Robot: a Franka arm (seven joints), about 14 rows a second.
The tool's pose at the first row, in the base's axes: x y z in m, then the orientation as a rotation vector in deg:
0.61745, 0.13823, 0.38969, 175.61, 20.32, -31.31
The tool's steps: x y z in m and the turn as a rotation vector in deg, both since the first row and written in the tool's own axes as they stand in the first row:
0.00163, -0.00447, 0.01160, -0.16, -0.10, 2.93
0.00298, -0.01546, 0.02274, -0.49, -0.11, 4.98
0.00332, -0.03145, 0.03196, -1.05, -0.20, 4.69
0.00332, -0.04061, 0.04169, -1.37, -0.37, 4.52
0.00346, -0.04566, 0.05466, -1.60, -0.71, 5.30
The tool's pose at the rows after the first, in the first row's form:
0.61400, 0.14239, 0.37838, 175.39, 15.81, -31.29
0.60899, 0.15287, 0.36780, 174.98, 12.71, -31.10
0.60260, 0.16809, 0.35953, 174.43, 13.27, -31.05
0.59725, 0.17655, 0.35068, 174.07, 13.59, -31.20
0.59184, 0.18089, 0.33861, 173.68, 12.43, -31.60

